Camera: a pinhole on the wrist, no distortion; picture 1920 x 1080 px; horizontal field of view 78.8 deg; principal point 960.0 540.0 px. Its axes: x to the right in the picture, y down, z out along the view. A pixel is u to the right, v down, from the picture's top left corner.
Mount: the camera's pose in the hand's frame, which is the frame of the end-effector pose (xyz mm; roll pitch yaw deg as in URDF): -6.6 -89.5 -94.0 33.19 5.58 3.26
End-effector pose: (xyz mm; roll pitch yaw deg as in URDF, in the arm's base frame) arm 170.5 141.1 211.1 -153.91 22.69 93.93
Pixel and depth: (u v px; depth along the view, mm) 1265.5 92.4 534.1
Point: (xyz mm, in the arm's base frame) -427.7 290.5 170.4
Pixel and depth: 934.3 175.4 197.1
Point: -70.8 163.9 276.8
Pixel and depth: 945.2 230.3 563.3
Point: -427.1 131.4 159.3
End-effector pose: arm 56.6 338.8 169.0 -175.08 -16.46 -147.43
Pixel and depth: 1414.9 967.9 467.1
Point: -93.1 -17.9 -105.0
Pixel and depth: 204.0 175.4 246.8
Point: 317.0 145.6 73.0
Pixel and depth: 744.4 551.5 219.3
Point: 172.8 156.6 90.3
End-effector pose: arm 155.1 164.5 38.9 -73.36 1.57 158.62
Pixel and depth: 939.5 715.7 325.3
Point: 77.4 54.1 312.3
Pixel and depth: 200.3 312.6 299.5
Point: 284.3 63.0 382.8
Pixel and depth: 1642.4 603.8 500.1
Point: -245.8 102.2 425.6
